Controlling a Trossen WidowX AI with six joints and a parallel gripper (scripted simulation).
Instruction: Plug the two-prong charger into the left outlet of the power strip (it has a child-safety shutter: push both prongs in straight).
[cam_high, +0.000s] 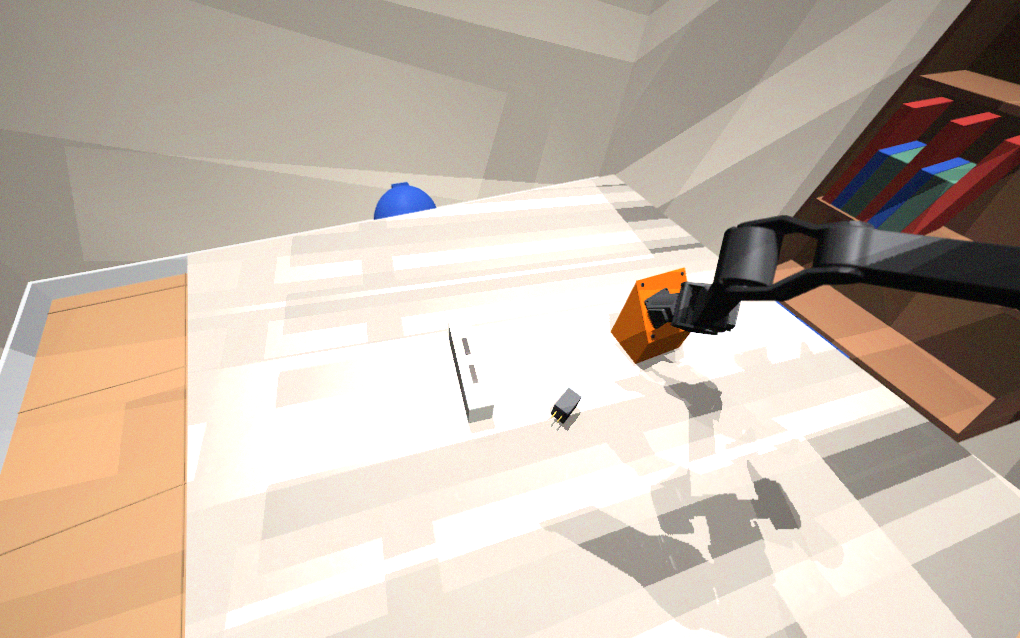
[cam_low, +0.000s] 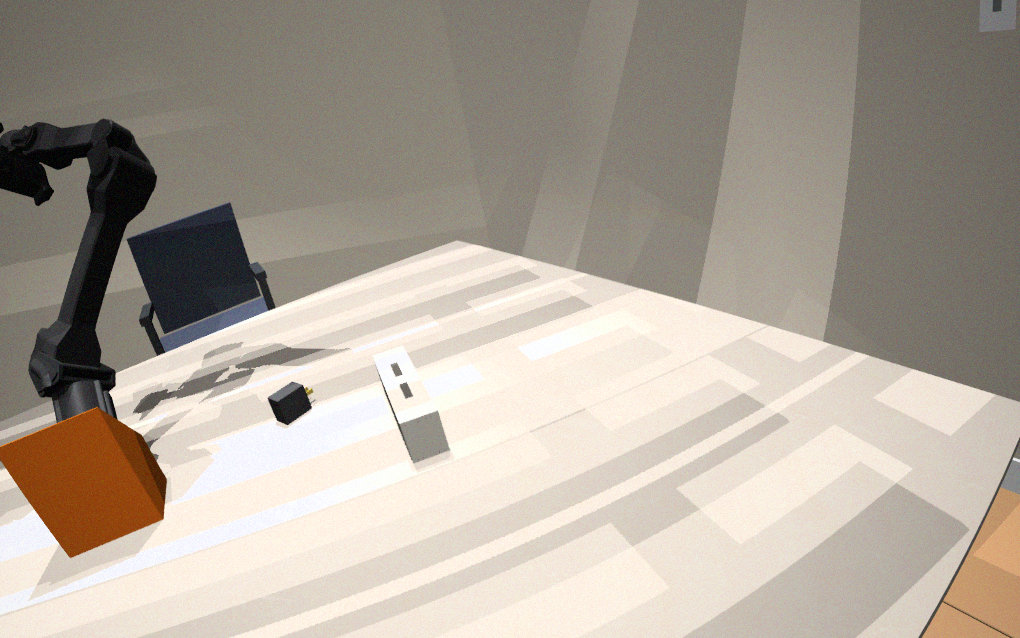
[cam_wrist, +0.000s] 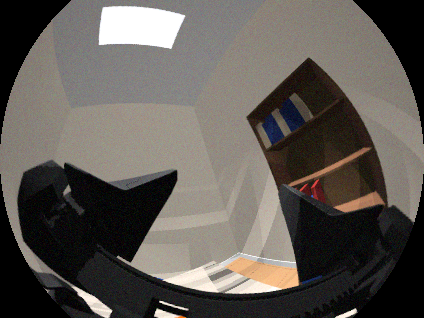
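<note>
The two-prong charger is 530 mm below my gripper tip, 400 mm ahead of it and 220 mm to the right of it.
</note>
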